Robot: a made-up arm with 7 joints.
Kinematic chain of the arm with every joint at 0, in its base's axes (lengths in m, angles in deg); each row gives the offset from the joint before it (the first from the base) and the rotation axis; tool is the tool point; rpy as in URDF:
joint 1: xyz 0 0 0.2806 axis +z
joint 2: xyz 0 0 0 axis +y
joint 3: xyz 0 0 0.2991 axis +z
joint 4: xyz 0.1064 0 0 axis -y
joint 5: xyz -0.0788 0 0.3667 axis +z
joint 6: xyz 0 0 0 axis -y
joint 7: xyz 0.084 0 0 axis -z
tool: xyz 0 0 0 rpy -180 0 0
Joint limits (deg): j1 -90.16..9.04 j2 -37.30..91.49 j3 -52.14..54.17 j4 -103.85..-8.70 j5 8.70..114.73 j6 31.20..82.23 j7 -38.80..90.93
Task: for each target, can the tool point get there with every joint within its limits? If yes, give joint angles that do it. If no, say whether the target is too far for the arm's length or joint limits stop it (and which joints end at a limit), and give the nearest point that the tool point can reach.
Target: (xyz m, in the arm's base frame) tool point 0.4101 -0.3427 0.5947
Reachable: yes | joints -12.61 -0.28 -31.04 -92.69 37.93 46.00 9.54
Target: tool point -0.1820 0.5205 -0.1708
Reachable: no: joint limits stop it (at a limit: joint 1, joint 2, joint 4, joint 5) | nearest point 0.1420 0.4305 -0.0618 | short by 0.353 m
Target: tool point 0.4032 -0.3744 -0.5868
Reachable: no: too far | nearest point 0.3242 -0.3011 -0.2673 | short by 0.337 m
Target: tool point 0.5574 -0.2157 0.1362
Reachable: yes | joints -63.63 57.74 45.00 -95.05 36.47 49.19 22.95
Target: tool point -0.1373 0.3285 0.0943
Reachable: no: joint limits stop it (at a limit: joint 1, joint 2, joint 3, joint 4, joint 5, joint 6) | nearest point 0.1329 0.4434 -0.0124 | short by 0.312 m
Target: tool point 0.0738 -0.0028 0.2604
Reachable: no: joint limits stop it (at a limit: joint 4, joint 5, joint 6) | nearest point 0.5281 -0.0200 0.1361 | short by 0.471 m
